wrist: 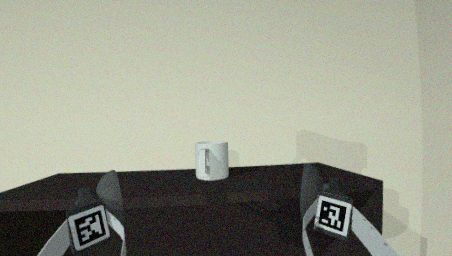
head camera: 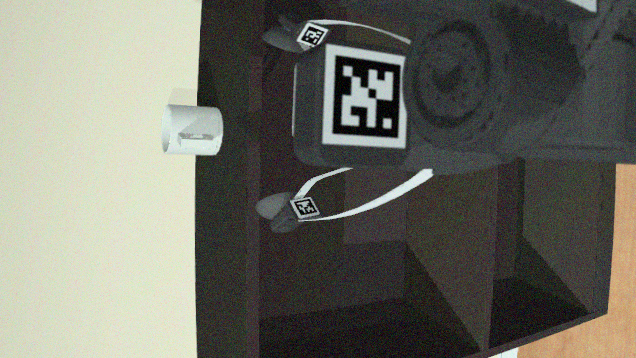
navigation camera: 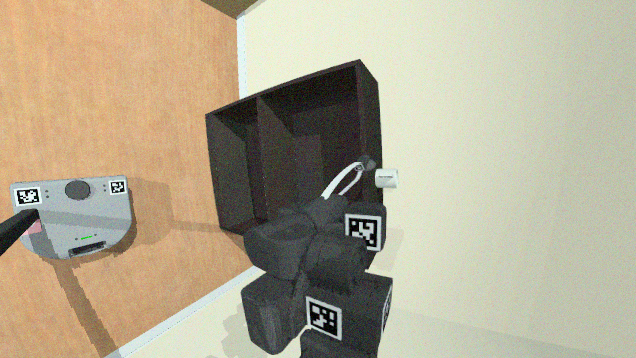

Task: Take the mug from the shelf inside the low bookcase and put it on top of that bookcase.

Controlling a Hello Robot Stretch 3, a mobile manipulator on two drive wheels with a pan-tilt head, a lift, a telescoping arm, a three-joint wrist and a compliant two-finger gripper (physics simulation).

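Seen in the pictures: gripper, fingertip midpoint: (head camera: pixel 271 123) (navigation camera: pixel 369 195); robot's base, origin of the base link: (navigation camera: pixel 78 188).
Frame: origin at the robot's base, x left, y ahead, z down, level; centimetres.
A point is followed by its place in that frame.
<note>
The white mug (head camera: pixel 200 117) @[y -3.8, x -78.3, z -109.8 cm] (navigation camera: pixel 386 181) @[y -2.7, x -77.9, z -110.8 cm] (wrist: pixel 219 162) stands upright on the top board of the dark low bookcase (head camera: pixel 220 260) @[y 19.2, x -77.5, z -106.0 cm] (navigation camera: pixel 369 115) @[y 23.1, x -72.6, z -106.0 cm] (wrist: pixel 155 186). Its handle faces my gripper. My gripper (head camera: pixel 280 121) @[y -1.9, x -41.6, z -113.7 cm] (wrist: pixel 212 187) @[y -1.9, x -41.6, z -113.7 cm] is open and empty, its fingers wide apart. It is in front of the bookcase, near the top board's front edge, and apart from the mug. In the wrist view the mug shows beyond the fingers, midway between them. In the navigation camera view the wrist hides part of the bookcase.
A pale wall (head camera: pixel 100 225) @[y 16.3, x -96.8, z -123.7 cm] (navigation camera: pixel 500 150) @[y 8.9, x -97.1, z -156.3 cm] (wrist: pixel 225 75) is behind the bookcase. A middle shelf (head camera: pixel 450 250) @[y 21.0, x -76.4, z -54.8 cm] (navigation camera: pixel 274 160) @[y 7.9, x -73.9, z -54.8 cm] divides its dark inside. My grey base (navigation camera: pixel 100 215) @[y -11.2, x -5.7, z -16.0 cm] stands on the wooden floor (navigation camera: pixel 125 100) @[y 43.0, x -20.4, z 0.0 cm] in front of it.
</note>
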